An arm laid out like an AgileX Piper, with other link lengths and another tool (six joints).
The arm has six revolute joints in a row. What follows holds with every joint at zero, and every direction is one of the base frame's.
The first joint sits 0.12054 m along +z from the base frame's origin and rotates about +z.
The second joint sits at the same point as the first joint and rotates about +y.
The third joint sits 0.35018 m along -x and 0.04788 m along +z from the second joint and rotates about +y.
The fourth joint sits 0.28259 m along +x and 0.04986 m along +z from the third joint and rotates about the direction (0.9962, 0, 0.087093).
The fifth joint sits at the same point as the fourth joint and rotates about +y.
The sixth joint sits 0.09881 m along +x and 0.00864 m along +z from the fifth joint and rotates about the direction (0.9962, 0, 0.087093).
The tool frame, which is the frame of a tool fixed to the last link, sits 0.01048 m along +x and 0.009 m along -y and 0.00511 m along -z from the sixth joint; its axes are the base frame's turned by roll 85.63, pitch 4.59 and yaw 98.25 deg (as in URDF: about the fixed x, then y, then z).
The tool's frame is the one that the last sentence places.
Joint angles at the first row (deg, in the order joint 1, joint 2, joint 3, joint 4, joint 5, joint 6):
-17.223, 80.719, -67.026, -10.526, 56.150, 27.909
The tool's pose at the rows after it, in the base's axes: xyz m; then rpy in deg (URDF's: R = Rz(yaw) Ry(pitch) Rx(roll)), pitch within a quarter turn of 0, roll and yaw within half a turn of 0:
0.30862, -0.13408, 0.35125, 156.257, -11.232, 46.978
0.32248, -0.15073, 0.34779, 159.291, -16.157, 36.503
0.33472, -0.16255, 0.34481, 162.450, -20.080, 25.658
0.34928, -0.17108, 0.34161, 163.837, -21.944, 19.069
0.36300, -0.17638, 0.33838, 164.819, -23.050, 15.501
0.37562, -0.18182, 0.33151, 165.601, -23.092, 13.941
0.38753, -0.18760, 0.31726, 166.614, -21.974, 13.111
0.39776, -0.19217, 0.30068, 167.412, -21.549, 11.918
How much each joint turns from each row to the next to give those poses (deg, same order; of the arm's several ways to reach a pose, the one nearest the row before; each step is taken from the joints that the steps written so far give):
-3.080, 4.325, -4.198, 2.048, 2.861, 5.804
-2.820, 3.650, -3.678, 3.279, 1.173, 6.807
-1.708, 2.945, -3.037, 2.034, 0.841, 8.331
-0.450, 2.788, -2.812, 0.173, -0.002, 5.994
-0.001, 2.426, -2.481, 0.249, 0.001, 3.367
0.000, 2.493, -2.009, 0.127, 0.001, 1.315
0.001, 2.850, -1.247, -0.138, -0.126, 0.500
-0.001, 2.439, -0.269, 0.000, -1.340, 1.010

